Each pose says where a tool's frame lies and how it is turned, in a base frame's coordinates. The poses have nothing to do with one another.
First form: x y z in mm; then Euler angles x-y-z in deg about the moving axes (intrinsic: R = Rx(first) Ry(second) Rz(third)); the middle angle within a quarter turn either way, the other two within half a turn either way.
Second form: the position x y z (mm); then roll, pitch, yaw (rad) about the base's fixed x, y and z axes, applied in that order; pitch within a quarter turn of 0, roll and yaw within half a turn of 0. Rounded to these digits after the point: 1 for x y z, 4 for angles.
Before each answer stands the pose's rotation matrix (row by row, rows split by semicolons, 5 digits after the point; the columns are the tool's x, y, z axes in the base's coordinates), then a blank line. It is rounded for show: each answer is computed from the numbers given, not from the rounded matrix.
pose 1, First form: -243.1, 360.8, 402.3, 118.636, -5.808, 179.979
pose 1, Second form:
-0.99487 -0.00036 -0.10120; 0.08864 0.47928 -0.87318; 0.04882 -0.87766 -0.47678

-243.1, 360.8, 402.3, -2.0684, -0.0488, 3.0527
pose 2, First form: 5.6, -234.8, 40.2, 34.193, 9.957, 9.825
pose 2, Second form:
0.97049 -0.16807 0.17291; 0.23689 0.79844 -0.55352; -0.04503 0.57815 0.81469

5.6, -234.8, 40.2, 0.6172, 0.0450, 0.2394
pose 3, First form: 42.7, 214.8, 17.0, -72.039, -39.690, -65.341
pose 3, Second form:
0.32105 0.69934 -0.63863; -0.02678 0.68077 0.73201; 0.94668 -0.21791 0.23729

42.7, 214.8, 17.0, -0.7428, -1.2428, -0.0832
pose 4, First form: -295.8, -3.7, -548.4, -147.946, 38.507, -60.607
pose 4, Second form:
0.38406 0.68180 0.62261; 0.57627 -0.70387 0.41530; 0.72139 0.19929 -0.66323

-295.8, -3.7, -548.4, 2.8497, -0.8058, 0.9829
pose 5, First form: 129.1, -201.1, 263.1, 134.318, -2.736, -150.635
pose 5, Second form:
-0.87052 0.48981 -0.04773; 0.37236 0.59213 -0.71466; -0.32178 -0.63990 -0.69784

129.1, -201.1, 263.1, -2.3995, 0.3276, 2.7374
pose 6, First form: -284.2, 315.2, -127.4, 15.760, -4.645, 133.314
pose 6, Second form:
-0.68374 -0.72522 -0.08098; 0.71534 -0.64420 -0.27072; 0.14416 -0.24303 0.95925

-284.2, 315.2, -127.4, -0.2481, -0.1447, 2.3336
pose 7, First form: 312.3, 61.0, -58.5, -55.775, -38.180, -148.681
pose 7, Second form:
-0.67153 0.40860 -0.61813; -0.72898 -0.21482 0.64995; 0.13278 0.88707 0.44212

312.3, 61.0, -58.5, 1.1084, -0.1332, -2.3152
